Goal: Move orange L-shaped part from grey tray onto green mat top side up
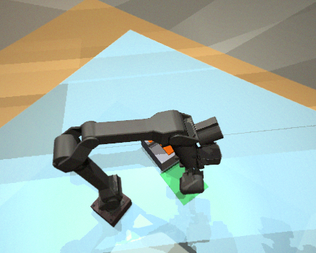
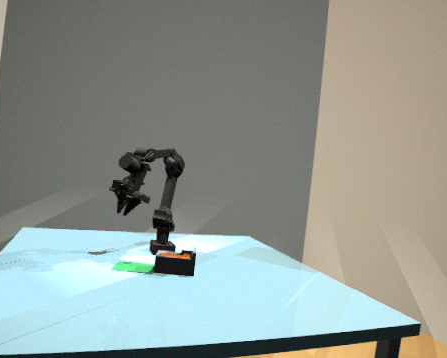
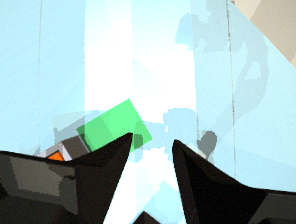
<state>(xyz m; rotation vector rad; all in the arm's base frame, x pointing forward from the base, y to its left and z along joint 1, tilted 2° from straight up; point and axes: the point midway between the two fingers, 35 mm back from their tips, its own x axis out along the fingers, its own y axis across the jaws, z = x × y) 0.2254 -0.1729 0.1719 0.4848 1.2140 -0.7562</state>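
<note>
The orange l-shaped part lies 5 cm ahead of my gripper tip, 24 cm to the left of it and 15 cm below it. Also, from my gripper tip: green mat: 2 cm ahead, 7 cm to the left, 21 cm below.
</note>
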